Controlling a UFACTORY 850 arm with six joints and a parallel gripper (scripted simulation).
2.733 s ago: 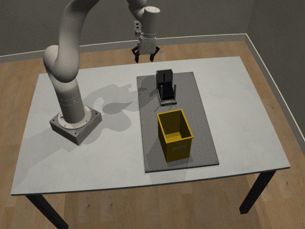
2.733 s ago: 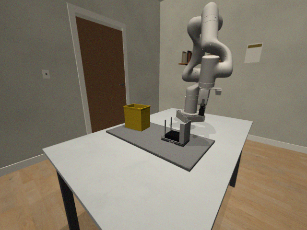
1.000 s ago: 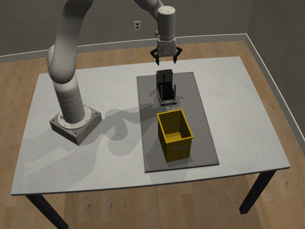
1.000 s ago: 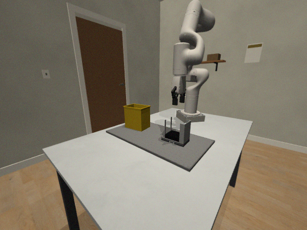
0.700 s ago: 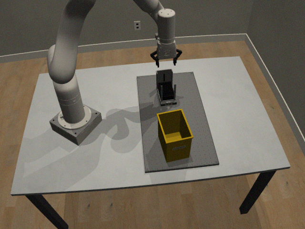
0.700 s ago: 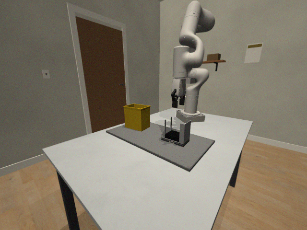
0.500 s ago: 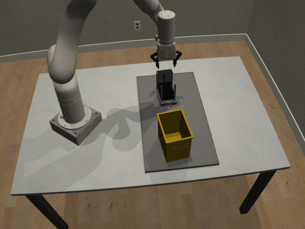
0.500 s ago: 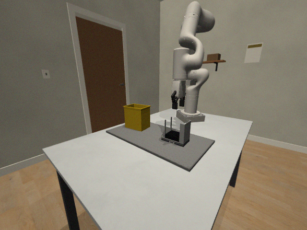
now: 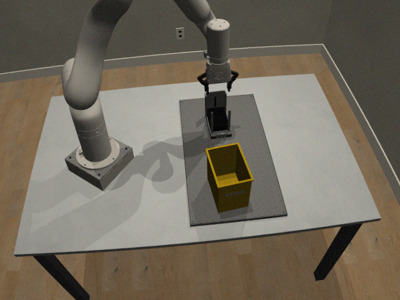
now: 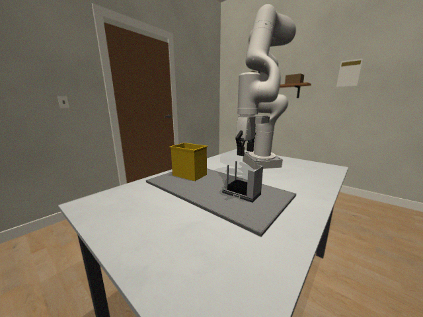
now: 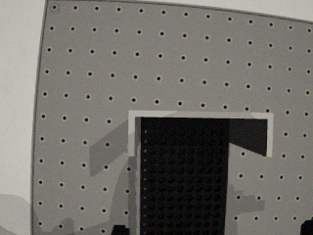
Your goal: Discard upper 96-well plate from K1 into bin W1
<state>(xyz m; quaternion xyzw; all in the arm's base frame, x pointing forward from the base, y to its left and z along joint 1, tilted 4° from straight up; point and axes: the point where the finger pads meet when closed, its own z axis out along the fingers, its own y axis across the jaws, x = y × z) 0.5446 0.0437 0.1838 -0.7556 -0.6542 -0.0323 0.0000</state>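
My gripper is now 170 mm above the black 96-well plate. Round my hand: yellow plastics bin W1: 80 mm behind, 370 mm to the right, 120 mm below.
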